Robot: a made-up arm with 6 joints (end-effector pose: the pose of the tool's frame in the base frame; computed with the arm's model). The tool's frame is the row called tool.
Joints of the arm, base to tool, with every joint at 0 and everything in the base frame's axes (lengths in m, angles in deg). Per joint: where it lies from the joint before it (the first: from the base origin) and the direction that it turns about. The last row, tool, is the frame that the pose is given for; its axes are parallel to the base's.
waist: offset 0 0 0.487 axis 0 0 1
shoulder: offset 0 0 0 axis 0 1 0
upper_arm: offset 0 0 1.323 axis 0 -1 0
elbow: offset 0 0 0 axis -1 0 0
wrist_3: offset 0.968 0 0 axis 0 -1 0
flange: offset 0 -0.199 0 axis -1 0 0
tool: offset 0 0 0
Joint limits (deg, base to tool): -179.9..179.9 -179.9..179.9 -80..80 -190..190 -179.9..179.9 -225..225
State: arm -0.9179 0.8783 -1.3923 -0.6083 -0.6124 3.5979
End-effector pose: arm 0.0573 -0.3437 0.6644 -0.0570 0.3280 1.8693
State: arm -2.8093 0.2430 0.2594 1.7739 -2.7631 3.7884
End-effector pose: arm -1.1997 -0.4565 1.9819 1.1190 -0.0593 0.7033
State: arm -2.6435 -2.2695 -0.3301 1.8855 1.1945 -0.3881
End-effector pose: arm 1.3808 0.6808 0.4708 3.1367 -0.4629 -1.2254
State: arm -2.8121 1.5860 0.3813 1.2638 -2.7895 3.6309
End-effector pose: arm -1.7666 -0.5406 -0.3691 0.1889 -0.9957 0.9785
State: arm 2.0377 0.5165 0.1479 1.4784 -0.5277 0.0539
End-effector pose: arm -0.7163 1.4618 1.4735 -1.7395 0.3625 1.4717
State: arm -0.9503 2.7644 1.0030 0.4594 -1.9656 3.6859
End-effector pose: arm 0.0820 -0.4214 -1.7102 -0.6439 -0.5638 2.6968
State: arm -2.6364 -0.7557 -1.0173 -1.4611 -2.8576 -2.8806
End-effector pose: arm 0.0099 0.0304 1.0084 -1.6525 -0.2204 0.2158
